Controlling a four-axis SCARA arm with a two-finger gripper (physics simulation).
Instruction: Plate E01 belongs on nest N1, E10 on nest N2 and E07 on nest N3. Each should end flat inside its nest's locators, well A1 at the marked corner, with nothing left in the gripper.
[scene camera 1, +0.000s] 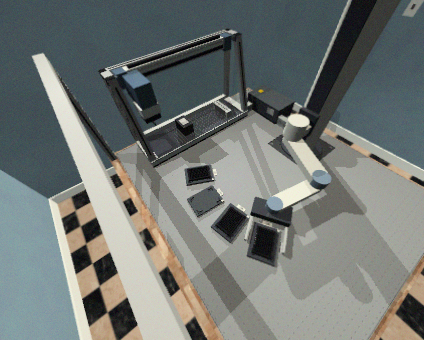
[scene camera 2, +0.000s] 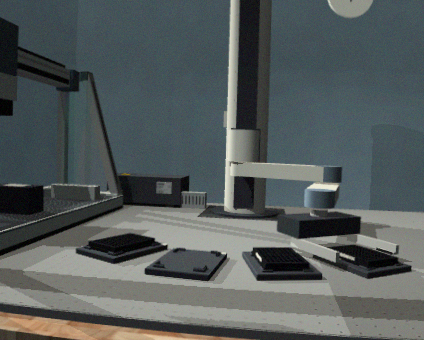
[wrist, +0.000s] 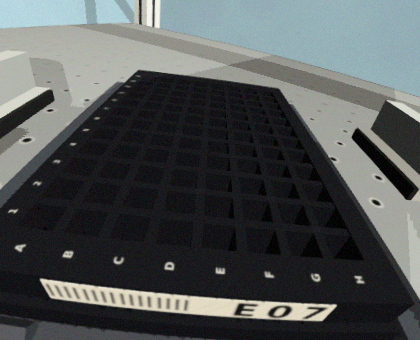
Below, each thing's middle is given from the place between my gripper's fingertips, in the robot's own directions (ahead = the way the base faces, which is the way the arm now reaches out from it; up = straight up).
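Scene:
My hand is 10 mm above the black plate E07 (scene camera 2: 357, 255), 20 mm past it and 10 mm to the left of it. Counting from my hand, I find nest N1 (scene camera 2: 389, 270) 20 mm below, 20 mm behind and 10 mm to the right, while nest N2 (scene camera 2: 252, 263) is 20 mm below, 40 mm ahead and 180 mm to the right. The out nest (scene camera 2: 180, 264) is 20 mm below my hand, 70 mm ahead of it and 360 mm to the right of it.

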